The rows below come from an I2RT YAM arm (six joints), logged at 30 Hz.
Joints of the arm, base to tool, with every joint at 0 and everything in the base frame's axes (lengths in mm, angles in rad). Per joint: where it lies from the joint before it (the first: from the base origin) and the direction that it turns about. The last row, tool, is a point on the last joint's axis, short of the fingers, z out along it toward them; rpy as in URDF.
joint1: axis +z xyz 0 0 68
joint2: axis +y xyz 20 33.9 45.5
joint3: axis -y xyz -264 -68.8 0
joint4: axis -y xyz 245 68.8 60
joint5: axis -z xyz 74 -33.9 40.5
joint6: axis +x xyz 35.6 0 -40.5
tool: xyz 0 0 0 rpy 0 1.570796 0
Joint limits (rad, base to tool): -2.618..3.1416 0..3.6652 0..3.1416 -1.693..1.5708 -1.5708..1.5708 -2.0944..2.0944
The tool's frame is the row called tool.
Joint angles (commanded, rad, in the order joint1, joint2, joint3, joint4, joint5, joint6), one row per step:
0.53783, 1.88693, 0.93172, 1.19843, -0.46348, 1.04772
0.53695, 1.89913, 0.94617, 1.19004, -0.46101, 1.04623
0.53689, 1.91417, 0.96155, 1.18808, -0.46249, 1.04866
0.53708, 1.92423, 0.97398, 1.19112, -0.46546, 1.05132
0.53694, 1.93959, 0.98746, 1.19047, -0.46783, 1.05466
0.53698, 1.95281, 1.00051, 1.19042, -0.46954, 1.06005
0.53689, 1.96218, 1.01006, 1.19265, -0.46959, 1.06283
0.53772, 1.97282, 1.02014, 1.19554, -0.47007, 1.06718
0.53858, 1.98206, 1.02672, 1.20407, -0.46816, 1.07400
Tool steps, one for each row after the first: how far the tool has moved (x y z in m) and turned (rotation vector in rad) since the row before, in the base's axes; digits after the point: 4 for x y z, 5 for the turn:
0.0033, 0.0015, -0.0012, -0.00341, 0.00434, -0.00360
0.0033, 0.0020, -0.0014, 0.00014, 0.00323, 0.00189
0.0022, 0.0015, 0.0001, 0.00354, -0.00280, 0.00364
0.0030, 0.0018, -0.0021, -0.00006, 0.00466, 0.00287
0.0027, 0.0017, -0.0013, 0.00231, 0.00447, 0.00284
0.0020, 0.0011, -0.0007, 0.00265, 0.00024, 0.00055
0.0019, 0.0015, -0.0010, 0.00332, 0.00156, 0.00222
0.0013, 0.0011, -0.0009, 0.00689, 0.00087, 0.00049

